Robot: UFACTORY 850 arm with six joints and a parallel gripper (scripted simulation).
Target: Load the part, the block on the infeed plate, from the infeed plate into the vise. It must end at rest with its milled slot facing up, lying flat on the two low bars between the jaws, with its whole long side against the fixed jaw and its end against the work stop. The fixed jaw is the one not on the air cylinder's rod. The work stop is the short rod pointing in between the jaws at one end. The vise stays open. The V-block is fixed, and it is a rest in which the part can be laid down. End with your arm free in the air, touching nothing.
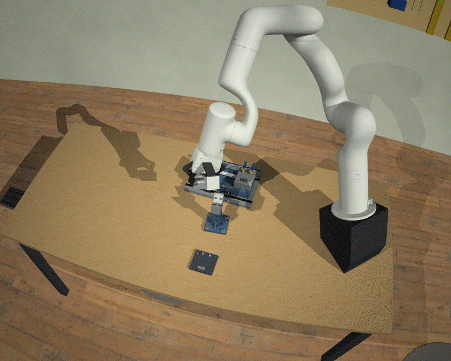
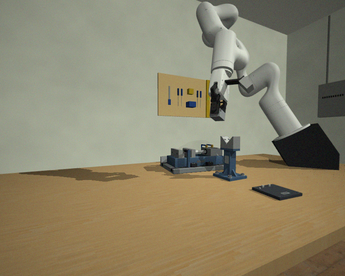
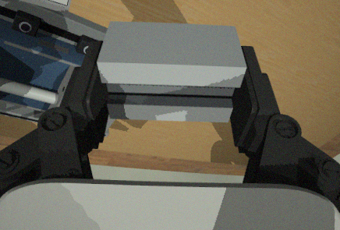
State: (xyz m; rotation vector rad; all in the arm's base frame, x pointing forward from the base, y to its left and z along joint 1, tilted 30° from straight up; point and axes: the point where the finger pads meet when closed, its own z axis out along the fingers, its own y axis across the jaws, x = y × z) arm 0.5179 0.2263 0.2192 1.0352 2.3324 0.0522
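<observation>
My hand is 21 cm to the left of the grey fixed jaw, 17 cm above it and 8 cm short of it. Also, from my hand: white cylinder rod 21 cm to the right, 17 cm below, 4 cm behind; black work stop rod 17 cm to the right, 16 cm below, 5 cm ahead; grey block right at my hand.
</observation>
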